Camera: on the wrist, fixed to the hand. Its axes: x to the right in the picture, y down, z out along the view.
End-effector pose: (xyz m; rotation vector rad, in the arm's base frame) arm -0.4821 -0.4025 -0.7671 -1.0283 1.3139 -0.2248
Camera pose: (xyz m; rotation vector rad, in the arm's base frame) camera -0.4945 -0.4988 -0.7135 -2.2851 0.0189 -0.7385
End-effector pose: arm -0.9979 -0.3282 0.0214 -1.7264 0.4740 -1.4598
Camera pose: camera -1.0697 -0.3131 0.1045 2.1358 0.6641 1.3578
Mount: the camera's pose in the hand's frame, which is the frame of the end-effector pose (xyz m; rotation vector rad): 0.0234 -0.0882 -0.0630 -0.5843 -0.3671 -1.5009
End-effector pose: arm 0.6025 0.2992 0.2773 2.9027 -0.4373 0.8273
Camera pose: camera 0.6161 0.3880 0.3423 1.9222 1.1447 -0.0984
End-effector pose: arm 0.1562 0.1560 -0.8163 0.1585 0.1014 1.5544
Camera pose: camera 0.2332 0.1809 -0.8921 -0.1050 -0.4423 0.0027
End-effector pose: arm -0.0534 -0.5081 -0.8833 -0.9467 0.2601 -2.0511
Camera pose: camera -0.1601 -0.4802 -0.8715 1.4773 0.0983 1.9410
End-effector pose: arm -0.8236 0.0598 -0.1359 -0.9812 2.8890 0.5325
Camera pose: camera -0.7853 -0.0402 -0.1072 -2.2792 1.0406 1.1069
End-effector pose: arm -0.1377 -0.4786 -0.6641 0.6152 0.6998 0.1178
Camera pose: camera -0.1685 -0.5128 -0.7650 -0.5347 0.5762 -1.1215
